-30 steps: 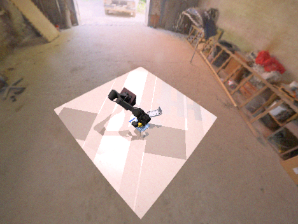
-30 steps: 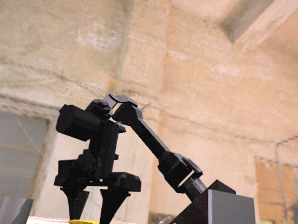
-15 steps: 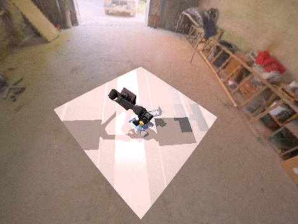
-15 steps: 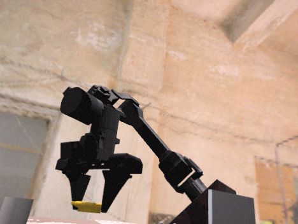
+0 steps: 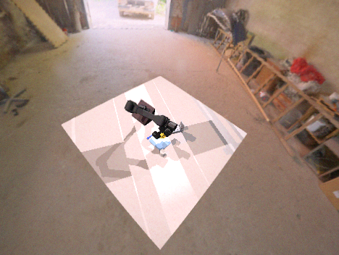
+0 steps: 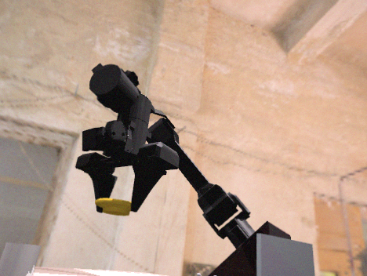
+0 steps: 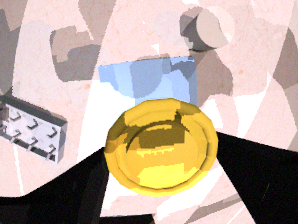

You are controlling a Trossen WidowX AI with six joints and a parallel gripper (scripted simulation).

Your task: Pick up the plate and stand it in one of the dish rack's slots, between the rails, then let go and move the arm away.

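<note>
Now: gripper tip 210 mm to the right of the grey dish rack and 90 mm above it. The rest, counted from my gripper tip: yellow plate (10 mm above); white cup (80 mm to the right, 80 mm below, 80 mm ahead); blue mat (110 mm below, 10 mm behind).
</note>
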